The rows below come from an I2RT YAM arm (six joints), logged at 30 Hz.
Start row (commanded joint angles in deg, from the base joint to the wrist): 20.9, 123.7, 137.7, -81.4, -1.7, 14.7
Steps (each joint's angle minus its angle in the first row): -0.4, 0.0, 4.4, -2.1, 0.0, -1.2; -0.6, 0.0, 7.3, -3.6, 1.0, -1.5; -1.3, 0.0, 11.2, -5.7, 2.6, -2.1; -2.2, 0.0, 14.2, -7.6, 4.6, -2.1; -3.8, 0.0, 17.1, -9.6, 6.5, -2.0; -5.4, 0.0, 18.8, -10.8, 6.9, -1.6; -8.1, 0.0, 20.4, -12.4, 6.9, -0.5; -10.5, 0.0, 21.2, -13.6, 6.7, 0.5; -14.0, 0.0, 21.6, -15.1, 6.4, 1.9; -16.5, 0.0, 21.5, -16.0, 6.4, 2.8; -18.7, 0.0, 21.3, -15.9, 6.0, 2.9; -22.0, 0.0, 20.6, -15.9, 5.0, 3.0; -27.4, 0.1, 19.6, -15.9, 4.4, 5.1; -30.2, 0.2, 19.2, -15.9, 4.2, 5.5; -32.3, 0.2, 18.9, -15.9, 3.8, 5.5; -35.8, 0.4, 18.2, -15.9, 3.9, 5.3; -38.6, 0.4, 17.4, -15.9, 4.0, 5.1; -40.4, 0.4, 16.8, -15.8, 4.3, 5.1
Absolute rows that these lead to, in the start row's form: 20.5, 123.7, 142.1, -83.5, -1.7, 13.5; 20.3, 123.7, 145.0, -85.0, -0.7, 13.2; 19.6, 123.7, 148.9, -87.1, 0.9, 12.6; 18.7, 123.7, 151.9, -89.0, 2.9, 12.6; 17.1, 123.7, 154.8, -91.0, 4.8, 12.7; 15.5, 123.7, 156.5, -92.2, 5.2, 13.1; 12.8, 123.7, 158.1, -93.8, 5.2, 14.2; 10.4, 123.7, 158.9, -95.0, 5.0, 15.2; 6.9, 123.7, 159.3, -96.5, 4.7, 16.6; 4.4, 123.7, 159.2, -97.4, 4.7, 17.5; 2.2, 123.7, 159.0, -97.3, 4.3, 17.6; -1.1, 123.7, 158.3, -97.3, 3.3, 17.7; -6.5, 123.8, 157.3, -97.3, 2.7, 19.8; -9.3, 123.9, 156.9, -97.3, 2.5, 20.2; -11.4, 123.9, 156.6, -97.3, 2.1, 20.2; -14.9, 124.1, 155.9, -97.3, 2.2, 20.0; -17.7, 124.1, 155.1, -97.3, 2.3, 19.8; -19.5, 124.1, 154.5, -97.2, 2.6, 19.8
